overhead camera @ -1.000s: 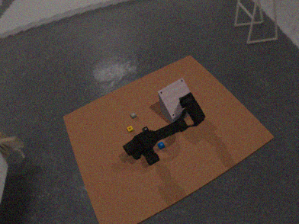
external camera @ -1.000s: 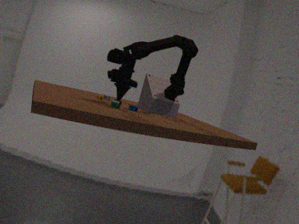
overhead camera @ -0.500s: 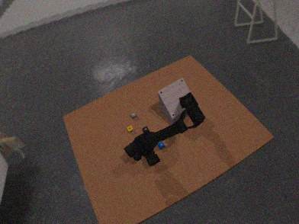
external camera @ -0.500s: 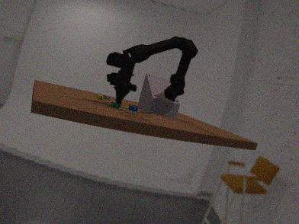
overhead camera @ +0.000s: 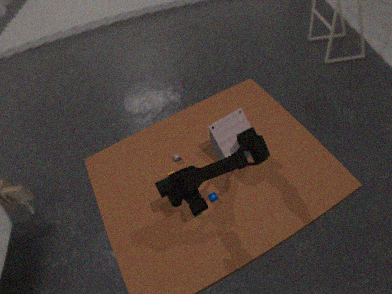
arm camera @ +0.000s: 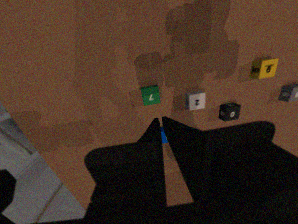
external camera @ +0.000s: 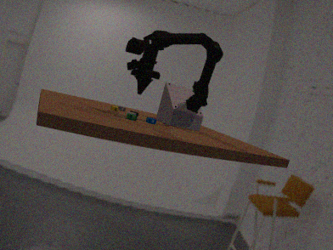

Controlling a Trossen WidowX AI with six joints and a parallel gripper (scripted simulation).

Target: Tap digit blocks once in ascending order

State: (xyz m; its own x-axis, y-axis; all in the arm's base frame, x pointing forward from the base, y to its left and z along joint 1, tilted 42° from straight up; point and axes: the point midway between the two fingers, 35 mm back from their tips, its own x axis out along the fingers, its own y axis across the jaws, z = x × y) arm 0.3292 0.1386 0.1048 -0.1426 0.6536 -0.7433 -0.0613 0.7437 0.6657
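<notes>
Right now my gripper tip is 20 mm past the grey block, 310 mm to the left of it and 90 mm above it. From my gripper tip the other things lie so: green block: 10 mm ahead, 90 mm below; white block: 10 mm behind, 90 mm to the right, 90 mm below; blue block: 90 mm behind, 30 mm to the right, 90 mm below.
</notes>
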